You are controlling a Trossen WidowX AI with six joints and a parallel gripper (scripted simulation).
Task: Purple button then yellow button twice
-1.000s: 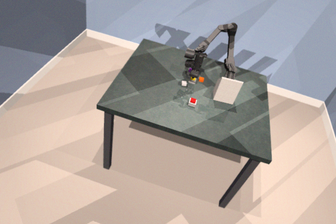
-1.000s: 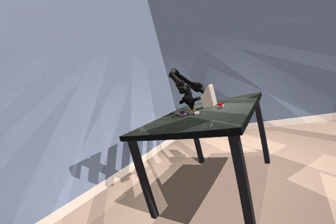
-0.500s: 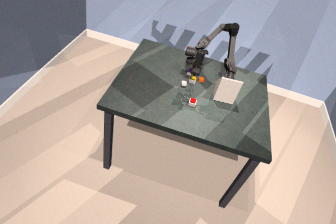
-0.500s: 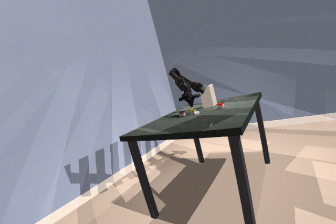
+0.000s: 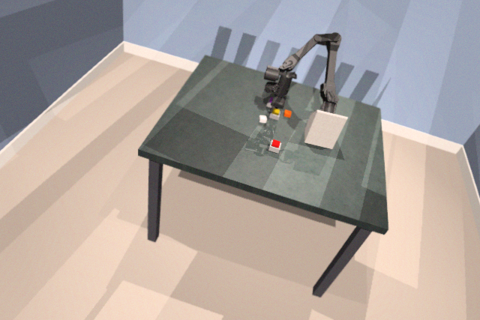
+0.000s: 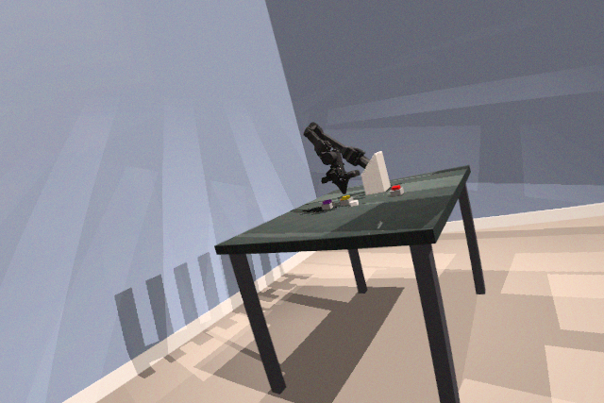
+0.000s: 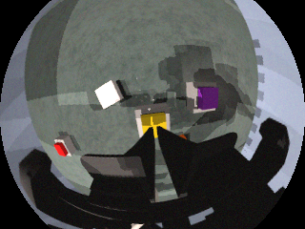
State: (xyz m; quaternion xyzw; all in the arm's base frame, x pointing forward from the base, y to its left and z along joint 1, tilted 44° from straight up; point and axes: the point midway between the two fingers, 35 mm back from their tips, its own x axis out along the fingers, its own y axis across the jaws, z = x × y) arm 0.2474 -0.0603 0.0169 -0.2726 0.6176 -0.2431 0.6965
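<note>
My gripper tip is 20 mm above the yellow button. Round my gripper tip: orange block (70 mm behind, 50 mm to the right, 40 mm below); purple button (90 mm to the right, 30 mm ahead, 20 mm below); white block (60 mm to the left, 50 mm ahead, 40 mm below).
</note>
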